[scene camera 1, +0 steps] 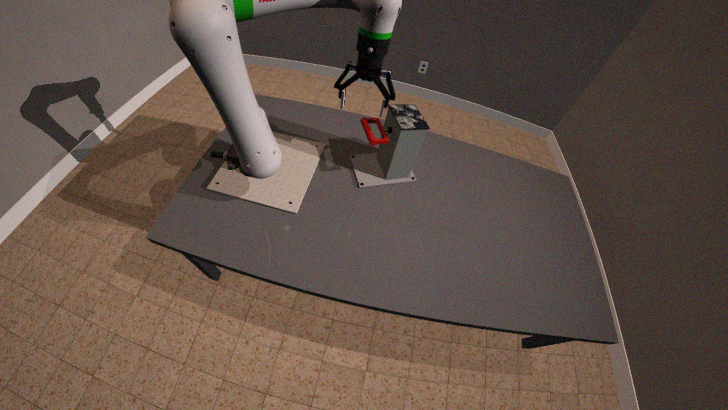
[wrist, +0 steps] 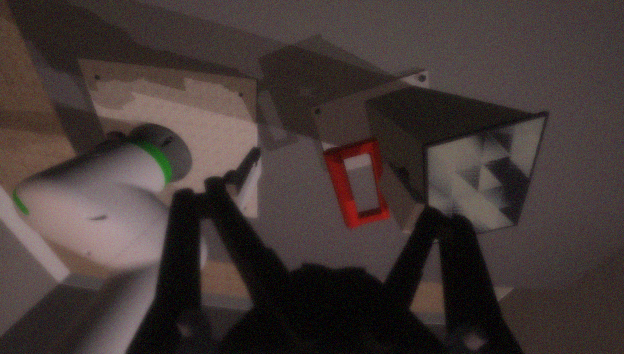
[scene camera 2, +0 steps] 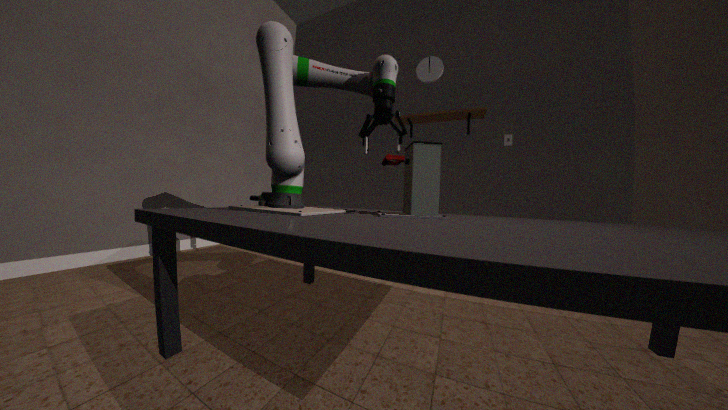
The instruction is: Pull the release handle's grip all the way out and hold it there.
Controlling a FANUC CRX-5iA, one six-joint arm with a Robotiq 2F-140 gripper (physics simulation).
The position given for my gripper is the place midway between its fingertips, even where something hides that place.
Note:
I see my gripper [scene camera 1: 361, 110] and a bolted base plate [scene camera 1: 367, 170].
My gripper is seen too in the wrist view [wrist: 322, 167] and in scene camera 2 [scene camera 2: 381, 153]. The bolted base plate is seen too in the wrist view [wrist: 341, 121].

